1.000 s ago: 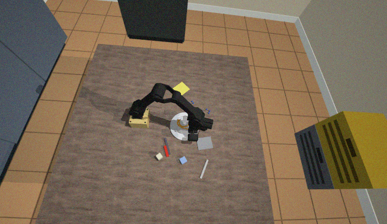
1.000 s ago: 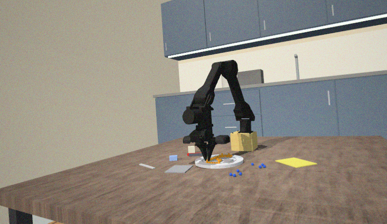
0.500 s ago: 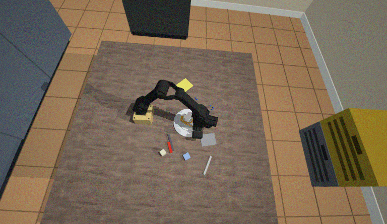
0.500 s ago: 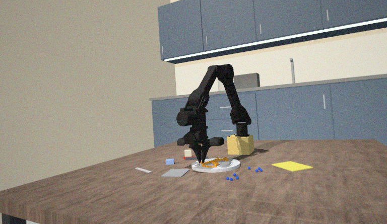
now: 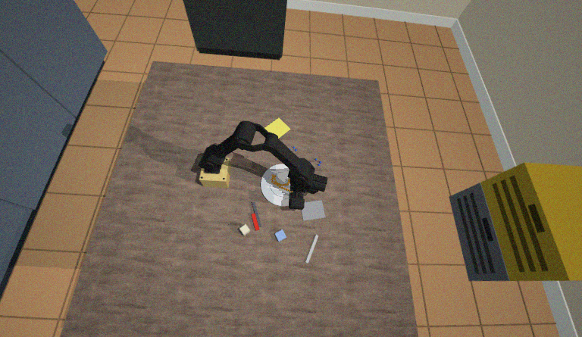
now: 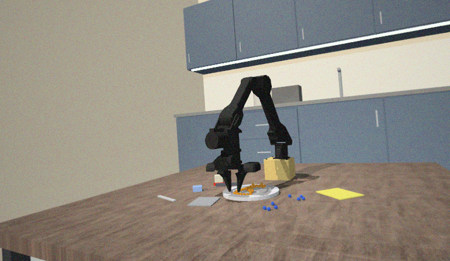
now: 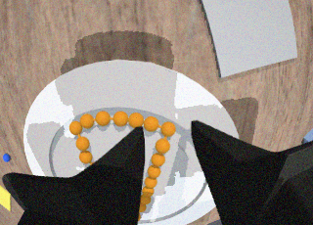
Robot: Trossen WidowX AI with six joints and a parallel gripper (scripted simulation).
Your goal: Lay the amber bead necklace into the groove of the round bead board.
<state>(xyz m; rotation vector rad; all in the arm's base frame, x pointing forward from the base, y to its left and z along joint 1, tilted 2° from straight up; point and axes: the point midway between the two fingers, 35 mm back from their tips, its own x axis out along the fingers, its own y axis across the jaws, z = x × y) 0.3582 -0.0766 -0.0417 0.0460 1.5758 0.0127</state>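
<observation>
Now: the grey square tile 80 mm ahead of my gripper tip, 70 mm to the right of it and 20 mm below it. Also, from my gripper tip: red stick 160 mm behind, 120 mm to the right, 10 mm below; then white stick 240 mm to the right, 80 mm ahead, 10 mm below; then light blue cube 190 mm to the right, 60 mm behind, 10 mm below.
</observation>
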